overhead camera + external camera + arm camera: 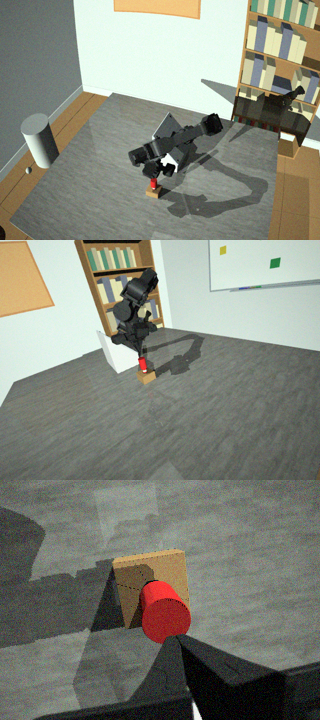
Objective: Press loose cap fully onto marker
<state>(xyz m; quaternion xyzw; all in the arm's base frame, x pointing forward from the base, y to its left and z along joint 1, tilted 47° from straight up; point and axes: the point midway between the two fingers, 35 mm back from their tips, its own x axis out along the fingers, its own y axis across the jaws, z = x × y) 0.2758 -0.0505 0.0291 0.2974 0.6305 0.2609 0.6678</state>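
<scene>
My gripper tip is now 50 mm above the red cap. The rest, counted from my gripper tip: holder block 120 mm below.
</scene>
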